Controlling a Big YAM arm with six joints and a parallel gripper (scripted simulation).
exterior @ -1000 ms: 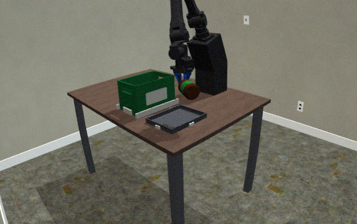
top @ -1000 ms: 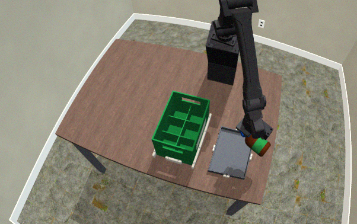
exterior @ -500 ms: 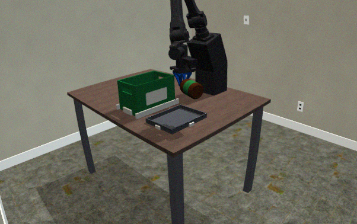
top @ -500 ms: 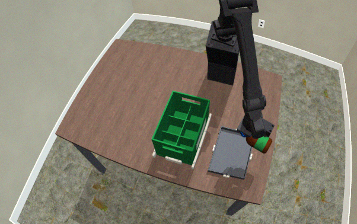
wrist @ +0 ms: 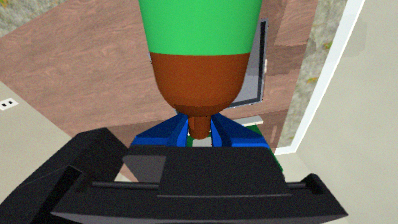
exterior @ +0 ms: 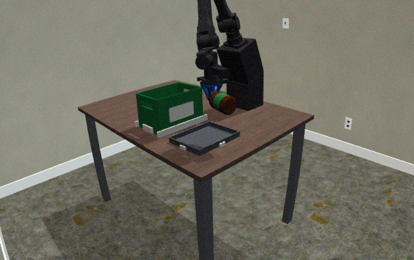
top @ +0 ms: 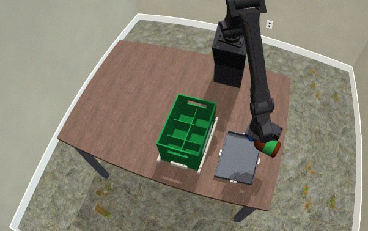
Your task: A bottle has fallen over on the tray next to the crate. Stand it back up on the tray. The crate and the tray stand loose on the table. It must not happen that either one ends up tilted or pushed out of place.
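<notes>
Now: the bottle 10 mm ahead of my hand and 50 mm to the left of it. Also, from my hand: tray 30 mm ahead, 20 mm to the right, 180 mm below; then green crate 40 mm ahead, 290 mm to the right, 100 mm below.
</notes>
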